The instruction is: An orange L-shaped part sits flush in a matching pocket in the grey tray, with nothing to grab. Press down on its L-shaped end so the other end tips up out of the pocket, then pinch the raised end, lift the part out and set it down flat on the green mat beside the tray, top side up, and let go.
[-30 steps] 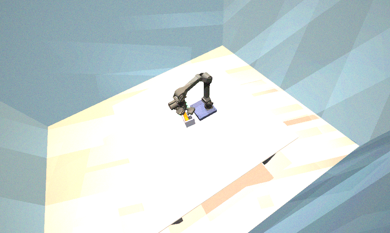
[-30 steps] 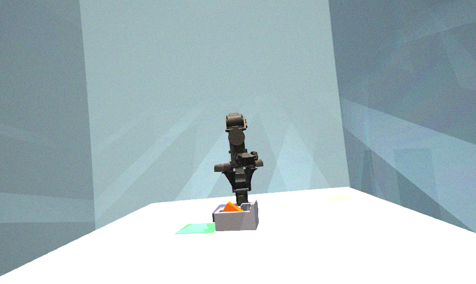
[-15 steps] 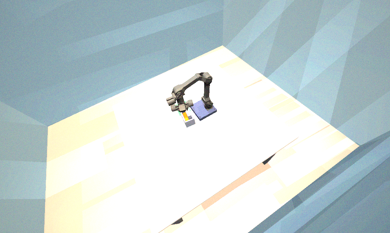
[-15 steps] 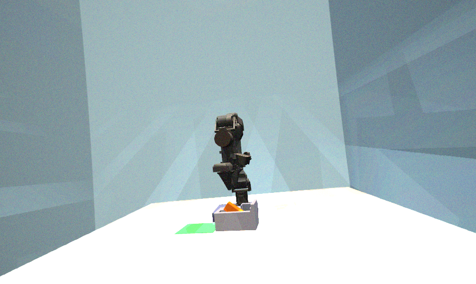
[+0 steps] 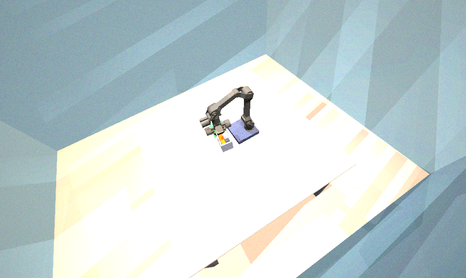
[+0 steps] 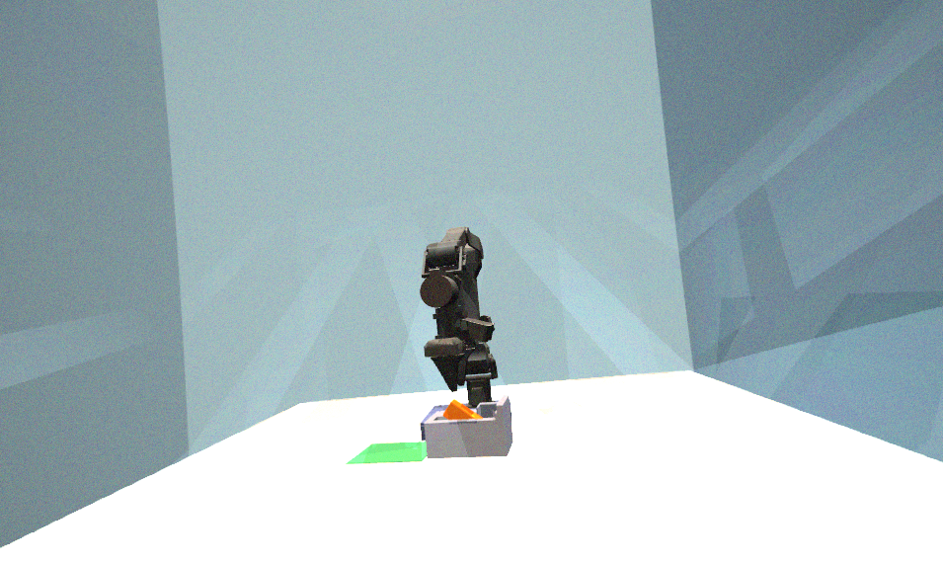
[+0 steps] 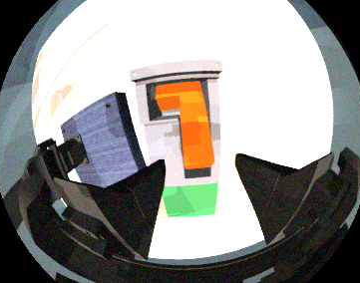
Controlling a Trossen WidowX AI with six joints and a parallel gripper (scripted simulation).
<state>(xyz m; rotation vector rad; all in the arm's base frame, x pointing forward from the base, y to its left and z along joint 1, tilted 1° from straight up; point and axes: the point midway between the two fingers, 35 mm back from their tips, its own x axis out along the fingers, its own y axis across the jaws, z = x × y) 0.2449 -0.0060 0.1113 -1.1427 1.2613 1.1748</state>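
My gripper tip is 1 cm past the orange L-shaped part, 4 cm to the right of it and 8 cm above it. From my gripper tip the other things lie so: green mat (2 cm behind, 14 cm to the right, 13 cm below).
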